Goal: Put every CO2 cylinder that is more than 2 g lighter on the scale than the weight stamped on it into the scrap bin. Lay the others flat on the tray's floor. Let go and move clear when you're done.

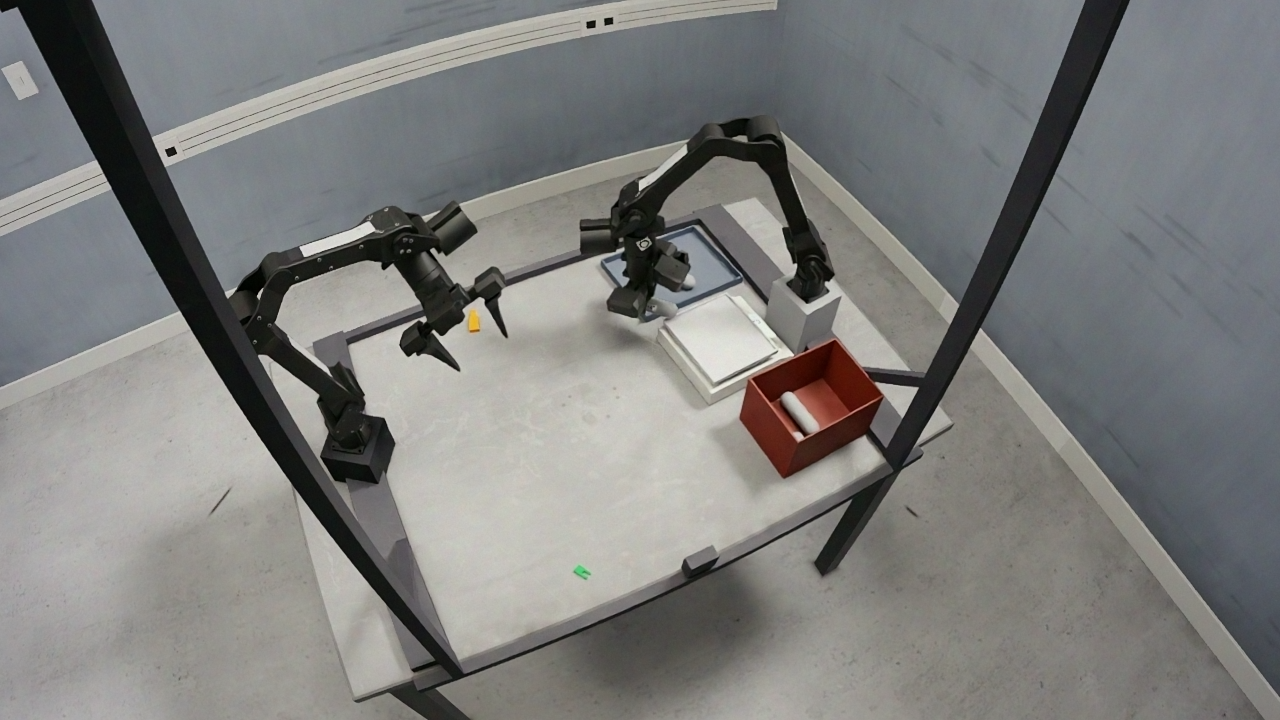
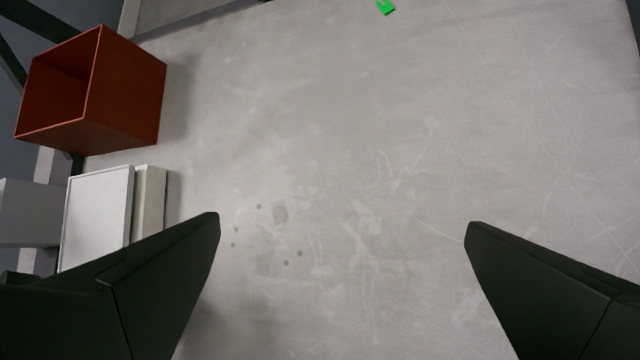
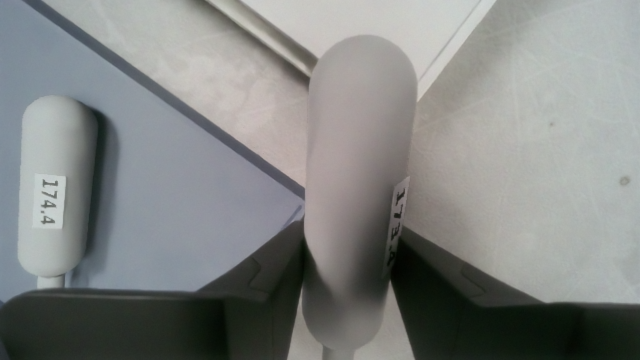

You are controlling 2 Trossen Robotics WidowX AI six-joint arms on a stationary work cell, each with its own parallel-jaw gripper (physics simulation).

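Pixels of known places: left gripper, fingertip midpoint: (image 1: pixel 483 354) (image 2: pixel 344 228); right gripper, fingertip midpoint: (image 1: pixel 646 307) (image 3: pixel 345 233); left arm's base at its link origin: (image 1: pixel 351 437); right arm's base at its link origin: (image 1: pixel 808 288).
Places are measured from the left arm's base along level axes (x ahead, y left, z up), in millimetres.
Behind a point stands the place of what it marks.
Observation:
My right gripper (image 1: pixel 653 299) @(x 480, y 380, z -21 mm) (image 3: pixel 345 233) @(x 480, y 380, z -21 mm) is shut on a pale grey CO2 cylinder (image 1: pixel 663 309) @(x 514, y 355, z 4 mm) (image 3: pixel 357 150) @(x 513, y 368, z 8 mm), held near its neck end, above the table by the tray and scale. Its label starts 173; the last digit is hard to read. A cylinder stamped 174.4 (image 1: pixel 687 281) @(x 556, y 496, z -56 mm) (image 3: pixel 57 145) @(x 547, y 502, z -55 mm) lies on the blue tray (image 1: pixel 716 257) @(x 617, y 607, z -82 mm) (image 3: pixel 175 225) @(x 487, y 482, z -82 mm). A white cylinder (image 1: pixel 799 412) @(x 778, y 187, z -51 mm) lies in the red scrap bin (image 1: pixel 766 438) @(x 715, y 120, z -44 mm) (image 2: pixel 127 90) @(x 708, y 131, z -19 mm); a small white bit shows beside it. The white scale (image 1: pixel 723 340) @(x 631, y 317, z -24 mm) (image 2: pixel 97 215) @(x 629, y 310, z -24 mm) (image 3: pixel 400 20) @(x 544, y 343, z -24 mm) carries no cylinder. My left gripper (image 1: pixel 483 352) @(x 251, y 91, z 154 mm) (image 2: pixel 344 228) @(x 251, y 91, z 154 mm) is open and empty.
An orange piece (image 1: pixel 474 320) @(x 136, y 355, z -75 mm) lies on the table behind the left gripper, and a green piece (image 1: pixel 581 571) @(x 427, y -147, z -81 mm) (image 2: pixel 385 7) @(x 425, y -144, z -81 mm) near the front edge. A grey block (image 1: pixel 801 313) @(x 773, y 357, z 30 mm) under the right arm stands beside the scale. A dark block (image 1: pixel 699 561) @(x 610, y -131, z -29 mm) sits on the front rail.

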